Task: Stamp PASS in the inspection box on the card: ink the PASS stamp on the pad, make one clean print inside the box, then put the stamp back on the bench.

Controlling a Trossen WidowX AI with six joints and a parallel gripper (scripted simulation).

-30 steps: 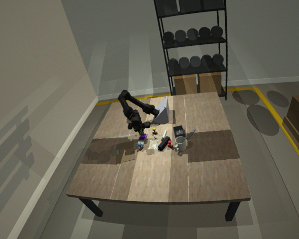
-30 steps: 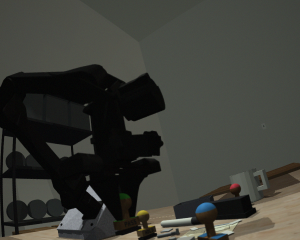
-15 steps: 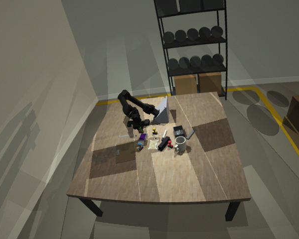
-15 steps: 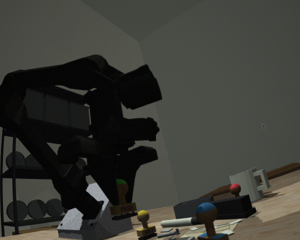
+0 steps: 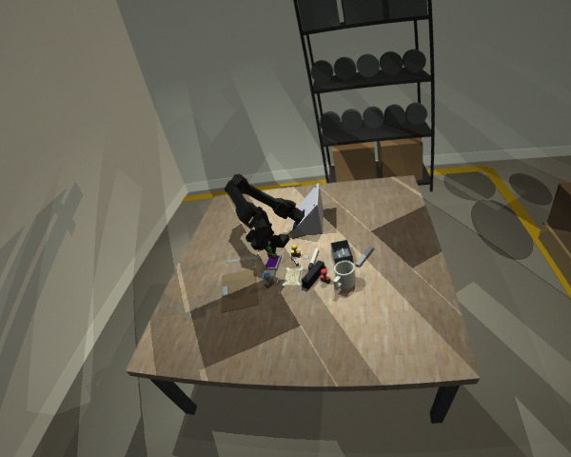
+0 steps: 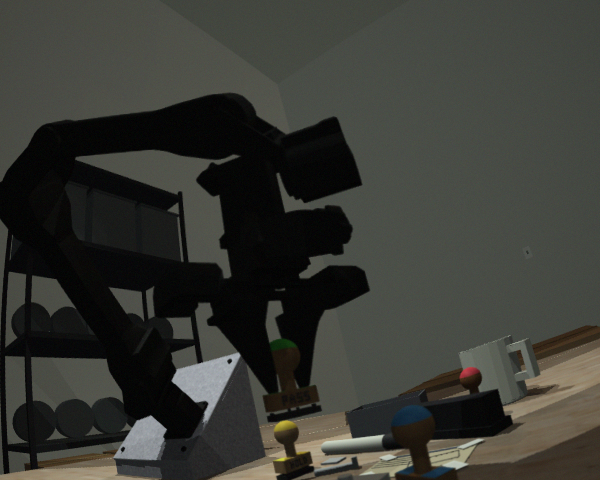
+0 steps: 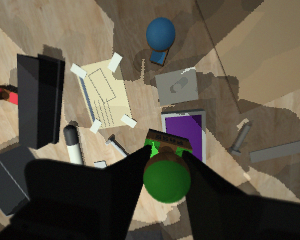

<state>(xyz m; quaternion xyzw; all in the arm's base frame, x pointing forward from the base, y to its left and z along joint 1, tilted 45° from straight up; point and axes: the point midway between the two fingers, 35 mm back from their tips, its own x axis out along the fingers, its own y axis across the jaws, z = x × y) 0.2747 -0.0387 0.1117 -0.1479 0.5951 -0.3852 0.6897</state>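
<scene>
My gripper tip is now 60 mm short of the cream card, 80 mm to the right of it and 100 mm above it. Also, from my gripper tip: green-knobbed stamp: right at my gripper tip; then purple ink pad: 30 mm behind, 20 mm to the right, 90 mm below; then blue-knobbed stamp: 100 mm ahead, 20 mm to the right, 80 mm below.
</scene>
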